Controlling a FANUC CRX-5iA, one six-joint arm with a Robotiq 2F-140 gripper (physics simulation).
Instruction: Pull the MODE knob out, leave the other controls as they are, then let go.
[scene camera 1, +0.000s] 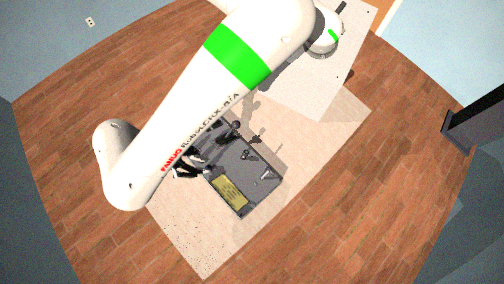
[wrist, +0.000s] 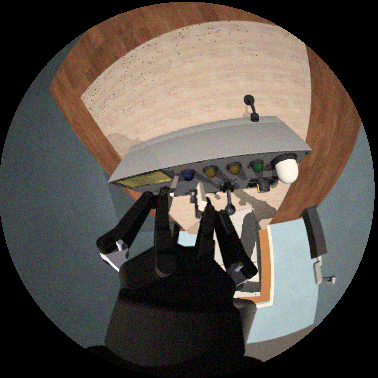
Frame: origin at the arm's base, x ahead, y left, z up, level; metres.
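Where they show: gripper, fingertip midpoint: (scene camera 1: 206, 165) (wrist: 186, 186).
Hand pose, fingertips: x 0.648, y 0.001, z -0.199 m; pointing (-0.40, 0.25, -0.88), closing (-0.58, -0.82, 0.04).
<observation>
Things, the pixels of their top centre, and the offset from my fingertips. "spot": a spot on its surface instead.
- blue knob, surface spot: (wrist: 188, 175) spot: dy -0.002, dx +0.001, dz -0.026 m
- yellow display, surface spot: (wrist: 145, 179) (scene camera 1: 227, 189) spot: dy +0.115, dx +0.005, dz -0.042 m
- green knob, surface spot: (wrist: 257, 165) spot: dy -0.140, dx -0.006, dz -0.027 m
- white dome, surface spot: (wrist: 286, 170) spot: dy -0.195, dx -0.008, dz -0.005 m
- ball-ended lever, middle of its top: (wrist: 230, 214) (scene camera 1: 235, 122) dy -0.064, dx -0.221, dz -0.041 m
- small dark knob, middle of its top: (scene camera 1: 245, 152) dy +0.053, dx -0.162, dz -0.068 m
The grey control panel (scene camera 1: 255, 174) (wrist: 210, 142) carries several controls; their labels are not readable, so I cannot tell for certain which knob is MODE. A blue knob (wrist: 188, 175) sits at the panel's edge beside the yellow display (scene camera 1: 230, 192) (wrist: 145, 179). My gripper (scene camera 1: 201, 167) (wrist: 186, 186) is partly open and empty. Its fingertips are close to the panel, and in the wrist view the blue knob shows just beyond them, in line with the gap. How far the knob stands out cannot be told. The arm hides part of the gripper in the scene view.
Two yellow knobs (wrist: 211, 171) (wrist: 234, 168), a green knob (wrist: 257, 165) and a white dome (wrist: 286, 170) line the panel beyond the blue knob. A ball-ended lever (scene camera 1: 236, 124) (wrist: 230, 209) and a small dark knob (scene camera 1: 245, 155) stand up from the panel.
</observation>
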